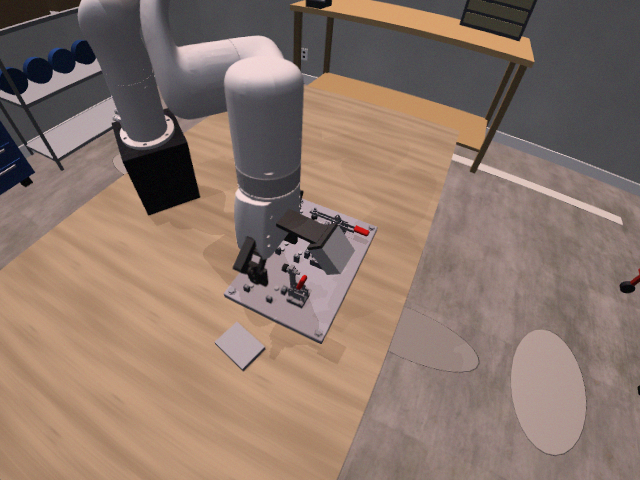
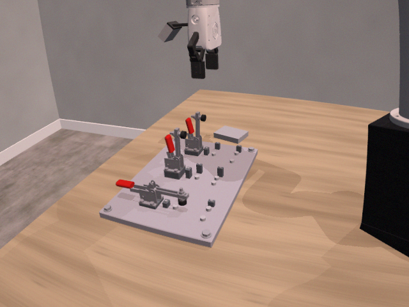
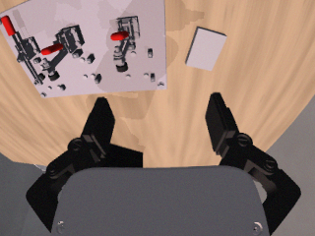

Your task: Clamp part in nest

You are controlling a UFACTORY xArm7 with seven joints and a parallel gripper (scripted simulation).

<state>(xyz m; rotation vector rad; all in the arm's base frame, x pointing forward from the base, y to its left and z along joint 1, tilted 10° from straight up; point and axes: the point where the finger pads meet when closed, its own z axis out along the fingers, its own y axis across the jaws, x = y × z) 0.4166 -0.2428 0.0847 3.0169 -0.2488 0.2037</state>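
The grey part lies 50 mm behind my hand, 80 mm to the right of it and 210 mm below it. Also, from my hand: grey fixture plate (20 mm ahead, 160 mm to the left, 210 mm below); clamp (40 mm ahead, 160 mm to the left, 150 mm below).
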